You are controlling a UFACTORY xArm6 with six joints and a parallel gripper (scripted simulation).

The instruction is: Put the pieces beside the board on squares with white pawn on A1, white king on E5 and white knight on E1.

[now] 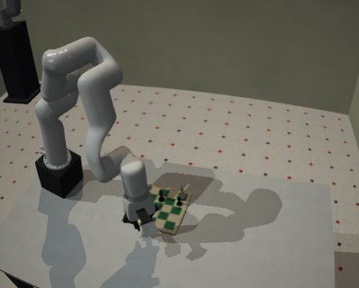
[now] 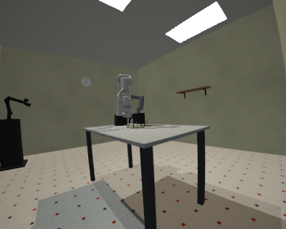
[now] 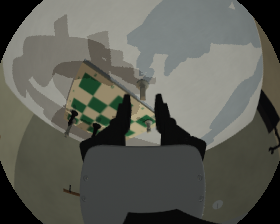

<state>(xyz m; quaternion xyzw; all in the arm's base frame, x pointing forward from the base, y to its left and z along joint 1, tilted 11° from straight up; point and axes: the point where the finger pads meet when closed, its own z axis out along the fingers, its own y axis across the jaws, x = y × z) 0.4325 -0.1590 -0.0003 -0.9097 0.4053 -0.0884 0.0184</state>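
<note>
The chessboard is 140 mm to the left of my hand, 60 mm below it and 10 mm ahead of it.
</note>
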